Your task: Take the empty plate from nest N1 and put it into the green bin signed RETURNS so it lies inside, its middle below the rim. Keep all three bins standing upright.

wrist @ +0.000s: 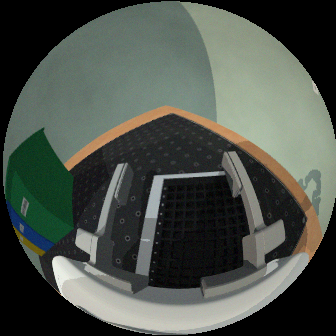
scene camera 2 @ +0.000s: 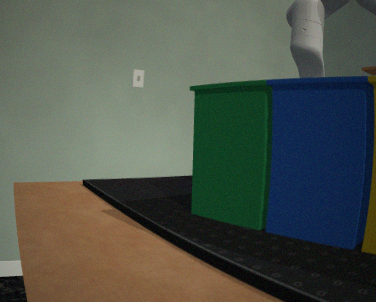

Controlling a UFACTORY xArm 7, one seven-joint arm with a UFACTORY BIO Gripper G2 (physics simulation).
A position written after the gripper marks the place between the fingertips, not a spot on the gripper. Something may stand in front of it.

In view: the gripper [wrist: 175, 161], a green bin [scene camera 2: 232, 146], a blue bin [scene camera 2: 315, 185] and a plate [wrist: 199, 227].
Scene camera 2 misses the plate, which is hidden by the green bin.
